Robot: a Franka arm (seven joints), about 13 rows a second.
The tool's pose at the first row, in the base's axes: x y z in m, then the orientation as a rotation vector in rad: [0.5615, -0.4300, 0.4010, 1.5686, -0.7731, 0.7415]
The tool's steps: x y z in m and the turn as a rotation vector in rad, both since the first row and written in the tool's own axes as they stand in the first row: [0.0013, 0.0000, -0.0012, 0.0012, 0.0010, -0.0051]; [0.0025, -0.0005, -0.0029, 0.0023, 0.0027, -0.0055]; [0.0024, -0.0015, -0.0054, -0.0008, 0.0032, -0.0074]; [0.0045, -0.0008, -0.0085, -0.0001, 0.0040, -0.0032]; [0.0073, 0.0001, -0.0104, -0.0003, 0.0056, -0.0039]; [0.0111, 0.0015, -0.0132, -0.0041, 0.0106, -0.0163]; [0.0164, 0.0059, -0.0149, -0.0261, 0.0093, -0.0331]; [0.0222, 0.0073, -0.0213, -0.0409, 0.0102, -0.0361]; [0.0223, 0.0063, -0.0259, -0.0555, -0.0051, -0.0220]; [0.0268, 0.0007, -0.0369, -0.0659, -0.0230, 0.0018]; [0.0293, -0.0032, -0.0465, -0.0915, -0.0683, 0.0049]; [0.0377, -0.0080, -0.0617, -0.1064, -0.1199, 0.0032]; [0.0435, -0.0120, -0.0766, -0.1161, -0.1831, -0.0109]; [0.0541, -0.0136, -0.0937, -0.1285, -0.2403, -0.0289]
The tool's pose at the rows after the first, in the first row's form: [0.5622, -0.4289, 0.4022, 1.5706, -0.7678, 0.7391]; [0.5632, -0.4273, 0.4031, 1.5709, -0.7659, 0.7406]; [0.5639, -0.4247, 0.4027, 1.5684, -0.7648, 0.7381]; [0.5644, -0.4218, 0.4052, 1.5675, -0.7675, 0.7421]; [0.5652, -0.4202, 0.4082, 1.5668, -0.7658, 0.7426]; [0.5662, -0.4179, 0.4125, 1.5644, -0.7528, 0.7354]; [0.5656, -0.4171, 0.4195, 1.5499, -0.7456, 0.7115]; [0.5675, -0.4113, 0.4258, 1.5371, -0.7463, 0.7028]; [0.5682, -0.4066, 0.4258, 1.5273, -0.7728, 0.6947]; [0.5749, -0.3955, 0.4276, 1.5196, -0.8082, 0.6937]; [0.5792, -0.3858, 0.4286, 1.5162, -0.8497, 0.6500]; [0.5873, -0.3708, 0.4345, 1.5260, -0.8889, 0.6029]; [0.5933, -0.3561, 0.4387, 1.5481, -0.9245, 0.5401]; [0.6000, -0.3397, 0.4485, 1.5652, -0.9526, 0.4771]
